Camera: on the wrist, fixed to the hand. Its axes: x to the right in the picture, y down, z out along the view.
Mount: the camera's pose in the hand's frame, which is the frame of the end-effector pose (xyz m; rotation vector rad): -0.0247 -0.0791 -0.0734 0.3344 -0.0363 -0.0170
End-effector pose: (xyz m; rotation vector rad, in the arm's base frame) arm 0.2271 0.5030 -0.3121 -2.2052 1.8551 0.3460
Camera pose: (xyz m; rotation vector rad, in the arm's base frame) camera 0.3029 0.5149 -0.2323 -1.9738 1.7287 0.0643
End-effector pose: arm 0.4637 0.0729 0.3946 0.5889 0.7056 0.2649
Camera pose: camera 0.3986 0.0293 0.3164 0.9032 0.7248 0.1197
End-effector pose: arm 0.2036 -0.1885 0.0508 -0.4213 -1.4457 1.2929
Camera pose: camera 0.3052 -0.2010 0.0930 -0.1630 -1.2290 1.5020
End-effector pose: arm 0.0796 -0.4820 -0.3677 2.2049 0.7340 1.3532
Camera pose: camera -0.0122 -0.4308 -0.4024 2.4626 1.0261 1.2521
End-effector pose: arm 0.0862 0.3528 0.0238 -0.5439 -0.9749 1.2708
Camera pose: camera 0.1907 0.3215 0.0424 -0.2528 -0.7729 1.3970
